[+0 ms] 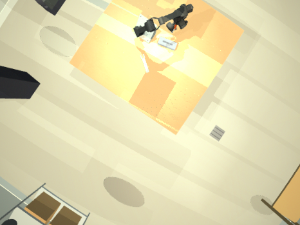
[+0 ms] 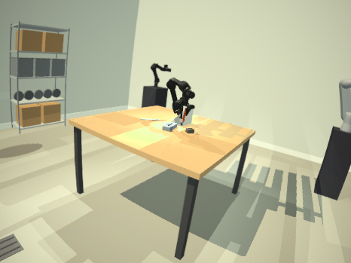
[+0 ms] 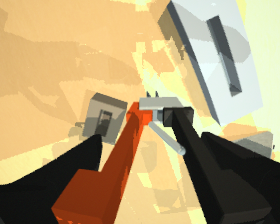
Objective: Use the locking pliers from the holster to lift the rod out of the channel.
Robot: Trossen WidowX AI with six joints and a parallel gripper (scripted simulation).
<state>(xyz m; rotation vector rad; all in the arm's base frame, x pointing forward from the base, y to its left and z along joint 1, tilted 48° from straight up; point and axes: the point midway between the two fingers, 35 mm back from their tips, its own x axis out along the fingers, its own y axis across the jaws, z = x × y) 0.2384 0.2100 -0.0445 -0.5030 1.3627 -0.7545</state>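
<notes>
Now: the channel block 20 mm ahead of my gripper tip, 110 mm to the right of it and 120 mm below it. Also, from my gripper tip: orange handle (20 mm to the left); small grey holster (30 mm behind, 70 mm to the left, 130 mm below).
</notes>
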